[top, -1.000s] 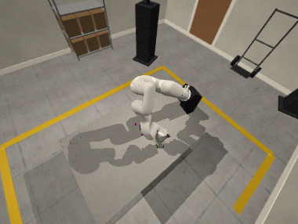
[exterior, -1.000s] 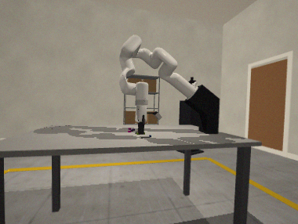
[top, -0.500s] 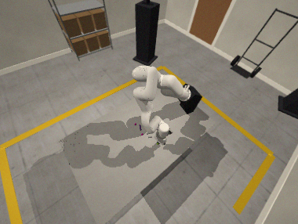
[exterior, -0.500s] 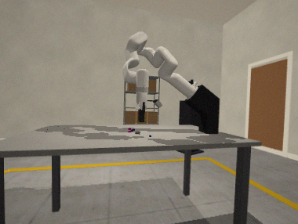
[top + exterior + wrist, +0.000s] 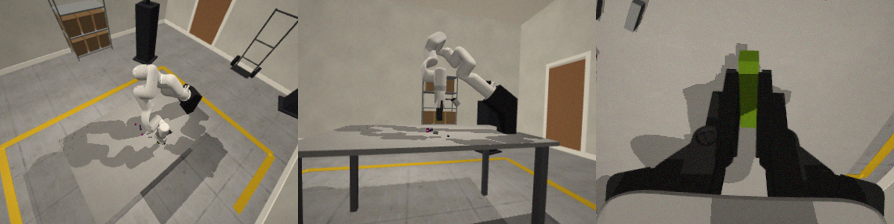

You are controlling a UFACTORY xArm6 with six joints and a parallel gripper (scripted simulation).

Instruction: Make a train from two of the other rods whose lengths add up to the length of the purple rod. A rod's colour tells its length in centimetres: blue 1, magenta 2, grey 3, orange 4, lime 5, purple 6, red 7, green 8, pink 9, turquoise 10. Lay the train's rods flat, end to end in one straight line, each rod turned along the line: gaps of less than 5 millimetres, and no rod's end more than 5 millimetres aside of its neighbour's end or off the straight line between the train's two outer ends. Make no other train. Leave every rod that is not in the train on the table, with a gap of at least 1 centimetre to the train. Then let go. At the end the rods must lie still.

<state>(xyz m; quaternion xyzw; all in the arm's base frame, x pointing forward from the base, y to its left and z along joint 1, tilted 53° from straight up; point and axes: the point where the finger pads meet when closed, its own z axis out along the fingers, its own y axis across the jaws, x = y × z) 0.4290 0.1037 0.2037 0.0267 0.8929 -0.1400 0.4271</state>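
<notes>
The blue rod is 6 cm behind my hand, 1 cm to the left of it and 12 cm below it. Also, from my hand: lime rod: 2 cm below; purple rod: 7 cm behind, 24 cm to the right, 12 cm below.
</notes>
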